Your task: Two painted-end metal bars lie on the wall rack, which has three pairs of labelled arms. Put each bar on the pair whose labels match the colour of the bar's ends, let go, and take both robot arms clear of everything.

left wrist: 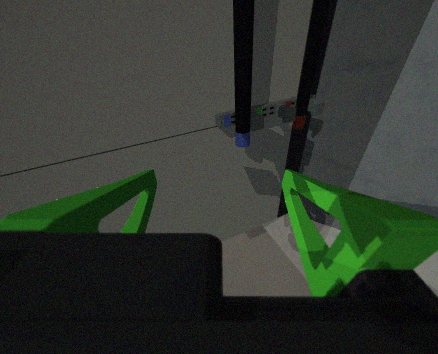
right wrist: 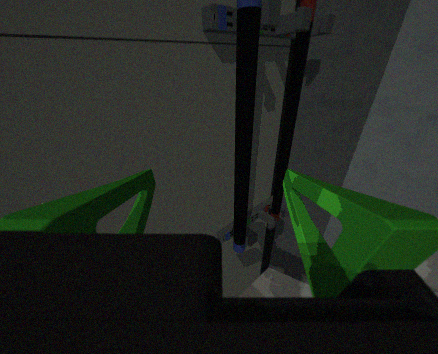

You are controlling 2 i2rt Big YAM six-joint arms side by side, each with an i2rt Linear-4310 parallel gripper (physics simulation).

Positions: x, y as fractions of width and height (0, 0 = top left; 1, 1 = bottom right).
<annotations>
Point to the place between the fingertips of my right gripper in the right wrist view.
0.50, 0.50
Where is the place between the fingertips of my left gripper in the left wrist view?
0.50, 0.50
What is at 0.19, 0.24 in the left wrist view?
A grey wall.
</annotations>
